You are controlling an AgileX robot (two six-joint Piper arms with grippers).
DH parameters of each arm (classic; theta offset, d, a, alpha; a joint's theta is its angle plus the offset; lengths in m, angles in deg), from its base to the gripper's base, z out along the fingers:
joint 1: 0 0.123 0 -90
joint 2: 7.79 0 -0.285 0
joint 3: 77.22 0 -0.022 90
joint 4: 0 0.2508 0 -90
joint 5: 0 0 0.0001 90
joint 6: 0 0.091 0 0
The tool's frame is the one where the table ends.
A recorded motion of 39 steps. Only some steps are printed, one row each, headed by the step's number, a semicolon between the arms.
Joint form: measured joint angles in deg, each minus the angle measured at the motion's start. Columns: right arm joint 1, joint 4, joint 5, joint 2, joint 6, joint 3; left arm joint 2, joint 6, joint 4, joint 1, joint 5, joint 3.
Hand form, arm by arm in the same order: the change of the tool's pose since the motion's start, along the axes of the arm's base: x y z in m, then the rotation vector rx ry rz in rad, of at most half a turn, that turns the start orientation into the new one. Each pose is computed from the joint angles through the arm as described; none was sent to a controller.
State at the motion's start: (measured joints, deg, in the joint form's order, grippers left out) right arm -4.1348 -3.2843 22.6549 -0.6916 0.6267 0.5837; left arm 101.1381 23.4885 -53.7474 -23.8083 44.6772 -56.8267
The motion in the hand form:
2: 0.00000 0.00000 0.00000 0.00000 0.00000 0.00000; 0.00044 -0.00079 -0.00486 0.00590 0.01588 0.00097
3: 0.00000 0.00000 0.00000 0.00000 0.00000 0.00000; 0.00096 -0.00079 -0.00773 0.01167 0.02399 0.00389
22: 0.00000 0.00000 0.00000 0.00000 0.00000 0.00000; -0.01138 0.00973 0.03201 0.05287 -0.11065 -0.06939
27: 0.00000 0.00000 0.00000 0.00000 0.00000 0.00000; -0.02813 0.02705 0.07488 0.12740 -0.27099 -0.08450
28: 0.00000 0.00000 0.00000 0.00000 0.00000 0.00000; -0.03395 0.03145 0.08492 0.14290 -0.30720 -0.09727
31: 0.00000 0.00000 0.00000 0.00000 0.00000 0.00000; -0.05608 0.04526 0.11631 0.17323 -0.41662 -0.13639
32: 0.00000 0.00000 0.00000 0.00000 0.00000 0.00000; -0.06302 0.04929 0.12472 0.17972 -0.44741 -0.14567
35: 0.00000 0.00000 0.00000 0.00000 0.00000 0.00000; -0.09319 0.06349 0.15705 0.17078 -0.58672 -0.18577
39: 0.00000 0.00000 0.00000 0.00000 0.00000 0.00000; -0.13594 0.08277 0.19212 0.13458 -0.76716 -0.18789
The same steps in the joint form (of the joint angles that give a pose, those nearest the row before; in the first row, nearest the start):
2: 0.00 0.00 0.00 0.00 0.00 0.00; 0.85 -0.20 0.00 -0.09 0.01 0.00
3: 0.00 0.00 0.00 0.00 0.00 0.00; 1.33 -0.46 0.17 -0.10 -0.11 0.00
22: 0.00 0.00 0.00 0.00 0.00 0.00; -6.67 -2.34 8.24 -0.09 1.43 -0.11
27: 0.00 0.00 0.00 0.00 0.00 0.00; -16.13 -7.45 18.76 -0.09 1.66 -0.11
28: 0.00 0.00 0.00 0.00 0.00 0.00; -18.46 -7.99 20.95 -0.10 2.37 -0.11
31: 0.00 0.00 0.00 0.00 0.00 0.00; -26.04 -8.52 25.97 -0.09 5.21 -0.11
32: 0.00 0.00 0.00 0.00 0.00 0.00; -28.21 -8.52 27.12 -0.09 6.02 -0.11
35: 0.00 0.00 0.00 0.00 0.00 0.00; -36.83 -6.14 28.73 -0.09 8.50 -0.11
39: 0.00 0.00 0.00 0.00 0.00 0.00; -47.92 -4.36 29.23 0.01 10.00 0.00

